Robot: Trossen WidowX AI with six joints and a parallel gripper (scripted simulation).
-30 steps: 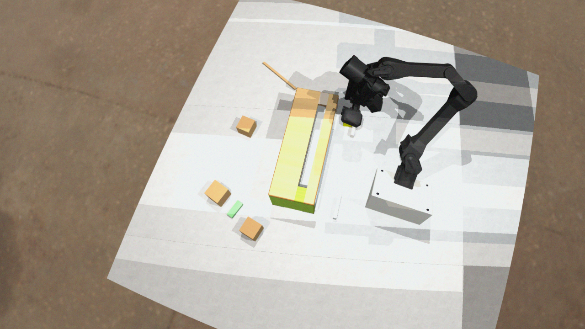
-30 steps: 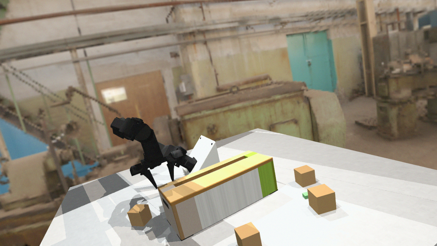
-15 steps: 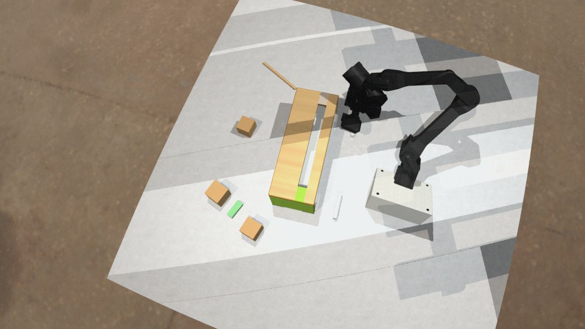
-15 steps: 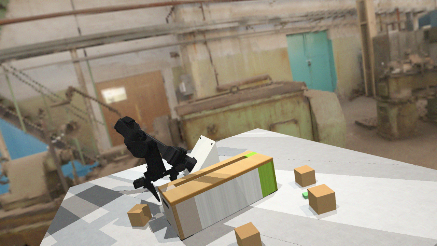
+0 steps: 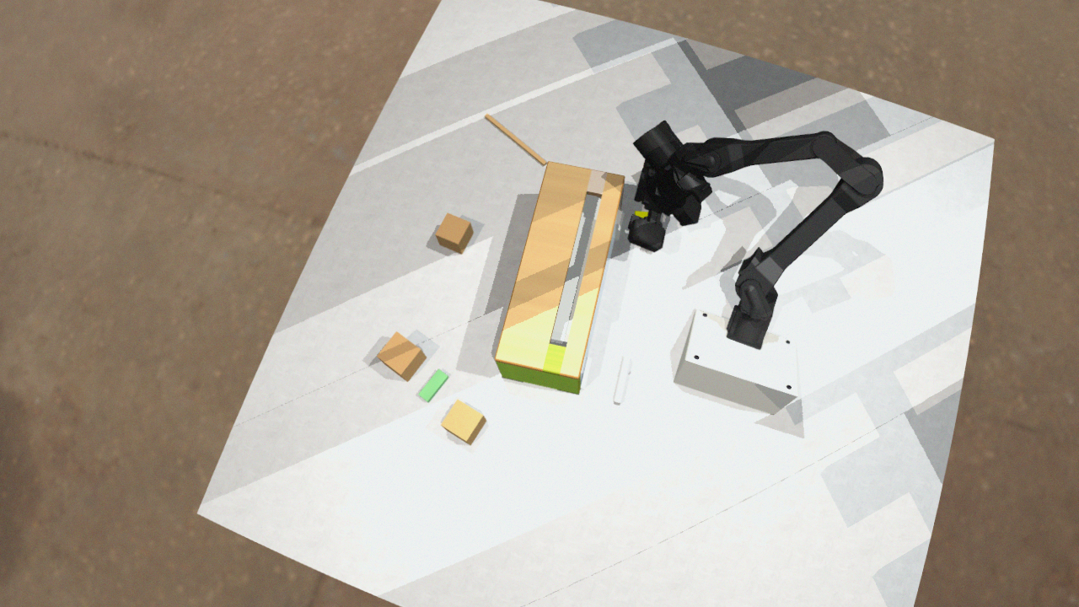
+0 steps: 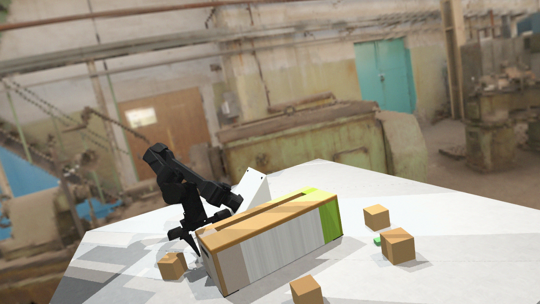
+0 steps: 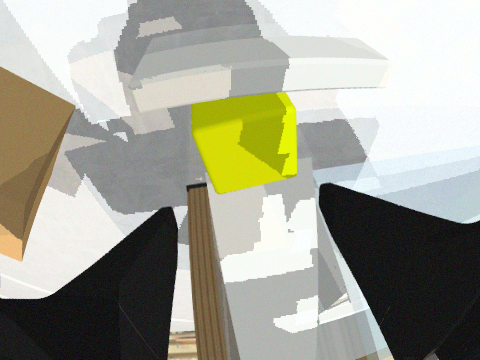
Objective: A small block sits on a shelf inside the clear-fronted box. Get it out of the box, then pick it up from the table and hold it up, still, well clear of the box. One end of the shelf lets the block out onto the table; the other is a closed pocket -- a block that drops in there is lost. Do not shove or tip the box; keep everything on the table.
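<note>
Now: gripper tip 20 mm past the yellow block and 20 mm above it. Also, from my gripper tip: thin wooden stick (290 mm ahead, 90 mm to the right, 30 mm below); then flat green piece (440 mm to the left, 220 mm ahead, 30 mm below); then wooden box (170 mm to the left, 30 mm ahead, 20 mm above).
</note>
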